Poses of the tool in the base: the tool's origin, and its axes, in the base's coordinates. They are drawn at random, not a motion.
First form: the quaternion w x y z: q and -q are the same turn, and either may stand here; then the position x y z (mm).
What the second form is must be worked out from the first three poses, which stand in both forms.
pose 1, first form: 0.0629 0.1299 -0.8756 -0.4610 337.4 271.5 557.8
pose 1, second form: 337.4 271.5 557.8 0.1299 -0.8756 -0.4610 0.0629
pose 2, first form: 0.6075 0.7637 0.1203 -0.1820 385.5 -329.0 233.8
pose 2, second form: 385.5 -329.0 233.8 0.7637 0.1203 -0.1820 0.6075
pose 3, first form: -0.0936 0.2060 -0.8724 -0.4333 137.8 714.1 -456.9
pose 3, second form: 137.8 714.1 -456.9 -0.2060 0.8724 0.4333 0.0936
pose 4, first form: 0.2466 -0.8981 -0.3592 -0.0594 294.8 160.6 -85.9
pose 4, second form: 294.8 160.6 -85.9 -0.8981 -0.3592 -0.0594 0.2466
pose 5, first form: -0.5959 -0.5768 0.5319 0.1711 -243.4 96.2 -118.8
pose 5, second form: -243.4 96.2 -118.8 0.5768 -0.5319 -0.1711 0.5959
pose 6, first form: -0.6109 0.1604 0.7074 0.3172 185.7 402.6 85.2
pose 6, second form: 185.7 402.6 85.2 -0.1604 -0.7074 -0.3172 0.6109
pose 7, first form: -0.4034 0.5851 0.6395 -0.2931 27.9 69.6 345.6
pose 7, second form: 27.9 69.6 345.6 -0.5851 -0.6395 0.2931 0.4034
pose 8, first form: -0.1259 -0.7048 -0.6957 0.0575 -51.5 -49.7 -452.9
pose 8, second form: -51.5 -49.7 -452.9 0.7048 0.6957 -0.0575 0.1259
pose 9, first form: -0.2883 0.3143 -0.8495 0.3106 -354.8 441.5 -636.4
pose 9, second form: -354.8 441.5 -636.4 -0.3143 0.8495 -0.3106 0.2883
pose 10, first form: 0.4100 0.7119 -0.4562 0.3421 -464.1 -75.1 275.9
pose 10, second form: -464.1 -75.1 275.9 0.7119 -0.4562 0.3421 0.4100
